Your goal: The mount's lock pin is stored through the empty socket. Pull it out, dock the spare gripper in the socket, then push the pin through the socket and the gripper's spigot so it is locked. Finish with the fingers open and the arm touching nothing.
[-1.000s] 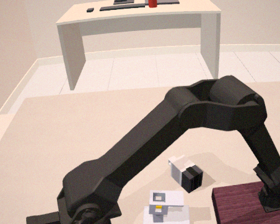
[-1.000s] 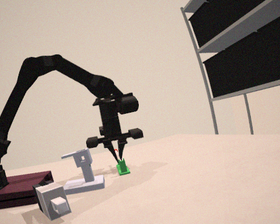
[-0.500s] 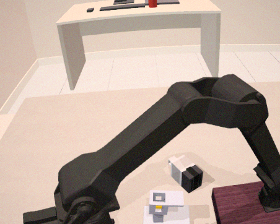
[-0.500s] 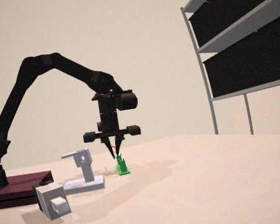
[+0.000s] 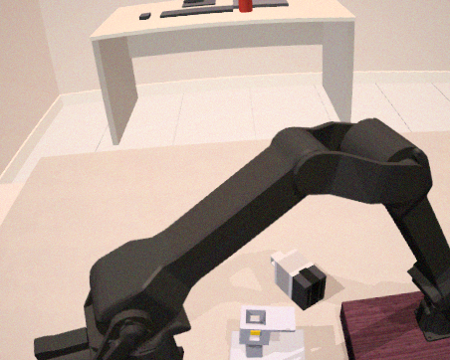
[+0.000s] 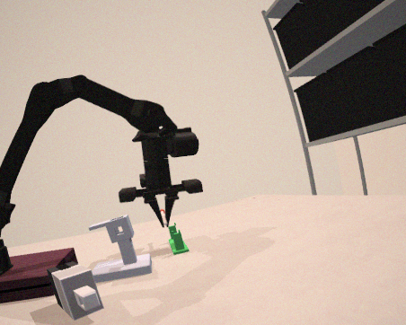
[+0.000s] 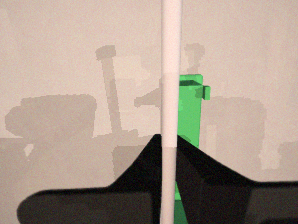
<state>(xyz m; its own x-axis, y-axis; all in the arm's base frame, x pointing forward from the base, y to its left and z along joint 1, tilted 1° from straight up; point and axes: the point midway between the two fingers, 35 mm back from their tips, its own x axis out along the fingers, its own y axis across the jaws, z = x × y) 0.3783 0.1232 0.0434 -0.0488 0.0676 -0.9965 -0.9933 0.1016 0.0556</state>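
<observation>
Now: the green bracket 30 mm to the right of my gripper tip, 20 mm below it and 10 mm ahead of it. Round my gripper tip: spare gripper (280 mm to the right, 170 mm behind, 20 mm below); grey mount (140 mm to the right, 110 mm behind, 10 mm above).
</observation>
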